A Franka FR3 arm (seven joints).
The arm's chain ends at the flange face. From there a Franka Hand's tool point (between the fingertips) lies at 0.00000 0.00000 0.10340 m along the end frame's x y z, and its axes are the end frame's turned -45 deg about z.
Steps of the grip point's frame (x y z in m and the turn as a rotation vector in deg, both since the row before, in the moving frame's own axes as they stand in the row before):
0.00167 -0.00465 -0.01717 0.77 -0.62 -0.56
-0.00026 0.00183 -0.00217 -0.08 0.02 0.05
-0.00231 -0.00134 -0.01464 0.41 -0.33 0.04
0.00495 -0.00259 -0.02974 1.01 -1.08 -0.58
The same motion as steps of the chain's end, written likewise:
-0.00033 -0.00429 -0.01715 0.11 -0.98 -0.56
0.00098 0.00140 -0.00217 -0.04 0.07 0.05
-0.00164 0.00079 -0.01464 0.06 -0.52 0.04
0.00434 -0.00543 -0.02971 -0.05 -1.48 -0.58

